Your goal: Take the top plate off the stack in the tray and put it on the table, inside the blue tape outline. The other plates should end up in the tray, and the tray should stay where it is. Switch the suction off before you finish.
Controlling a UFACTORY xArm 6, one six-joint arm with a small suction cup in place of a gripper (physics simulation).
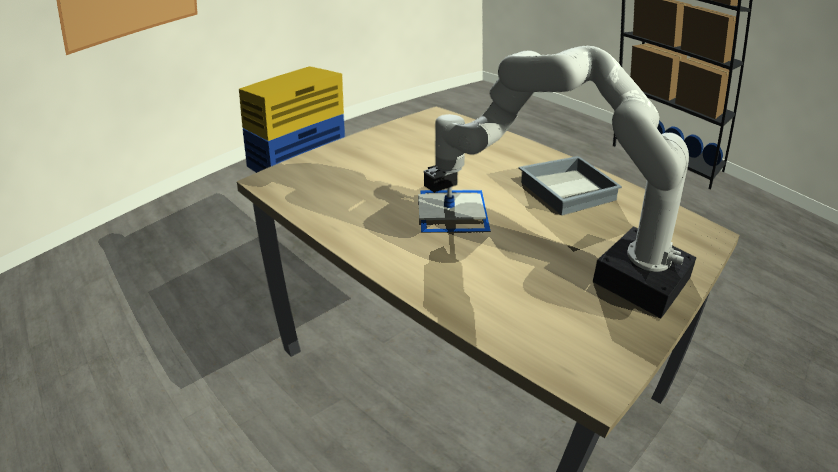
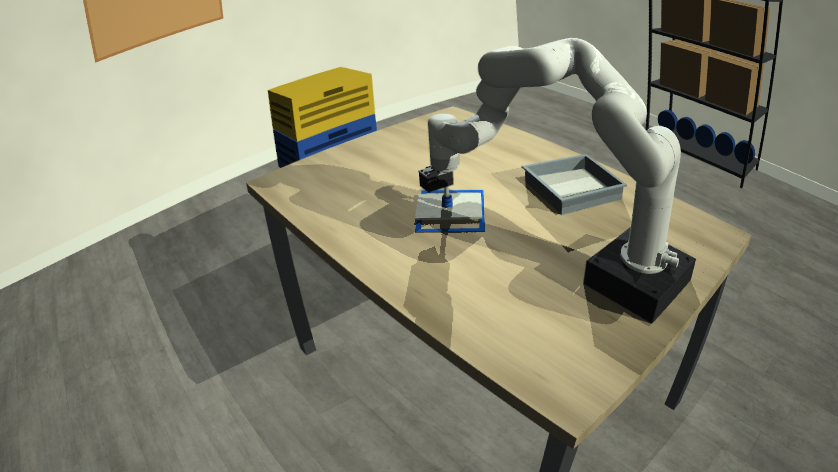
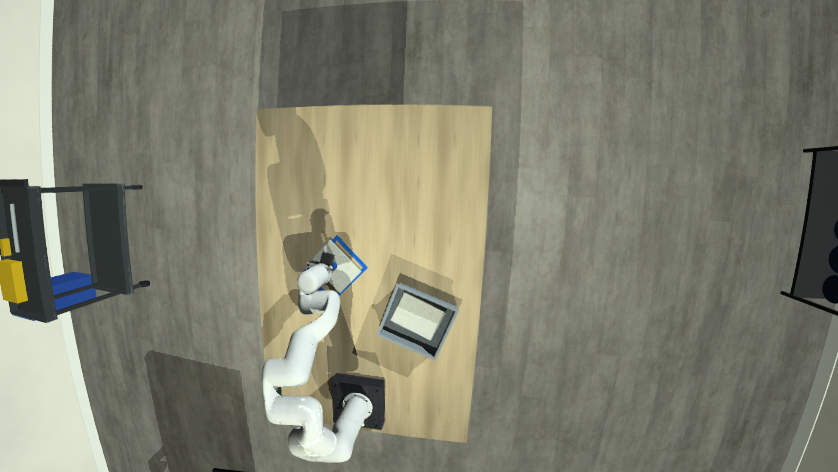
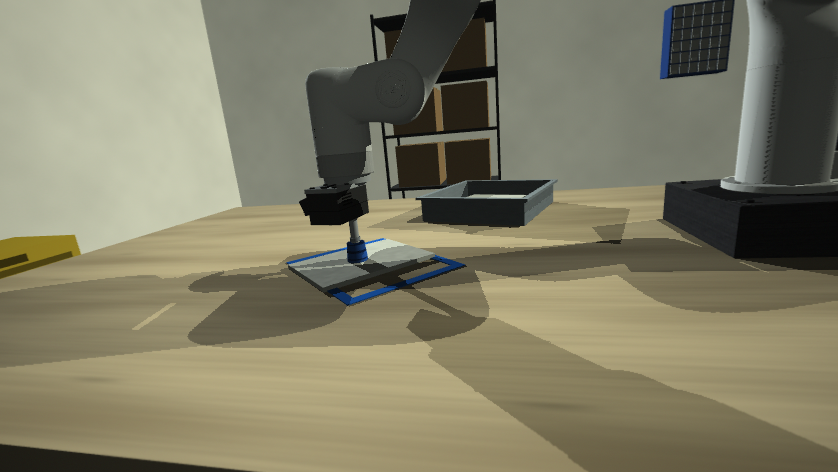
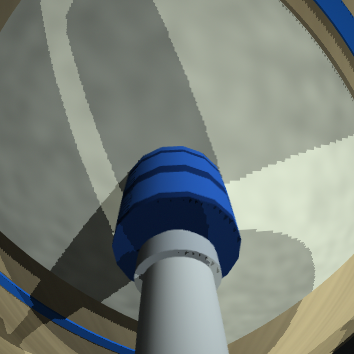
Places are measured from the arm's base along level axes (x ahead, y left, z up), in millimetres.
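Pixels of known places: hand, its tool point: (image 1: 449, 208) (image 2: 447, 208) (image 3: 334, 265) (image 4: 358, 266) (image 5: 173, 180); arm's base, origin of its link: (image 1: 649, 256) (image 2: 644, 257) (image 3: 357, 405) (image 4: 778, 186).
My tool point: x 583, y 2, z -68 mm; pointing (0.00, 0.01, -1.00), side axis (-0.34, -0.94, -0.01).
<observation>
Ahead of a thing's pixels: the offset from my tool point to its top centre.
My suction cup (image 1: 449, 206) (image 2: 447, 205) (image 3: 333, 266) (image 4: 357, 259) (image 5: 177, 170) is on the top face of a light grey plate @(dy -4, dx -4, dz +10 mm) (image 1: 469, 206) (image 2: 469, 205) (image 3: 345, 275) (image 4: 398, 253) (image 5: 280, 75) and holds it. The plate looks level, low over the blue tape outline (image 1: 469, 231) (image 2: 463, 230) (image 3: 353, 252) (image 4: 375, 292) (image 5: 337, 15). A shadow band shows under its near edge; a small gap seems to remain. Tape and a strip of wood show along one side. The grey tray @(dy -298, dx -242, dz +54 mm) (image 1: 589, 201) (image 2: 592, 200) (image 4: 472, 212) holds pale plate material @(dy -301, dx -227, dz +26 mm) (image 1: 568, 182) (image 2: 577, 180) (image 3: 417, 316); the number of plates is hidden.
The arm's black base (image 1: 639, 281) (image 2: 633, 287) (image 3: 375, 384) (image 4: 703, 219) stands on the wooden table, near the tray. Yellow and blue boxes (image 1: 293, 111) (image 2: 322, 108) and a shelf rack with cartons stand beyond the table. Arm shadows cross the table top.
</observation>
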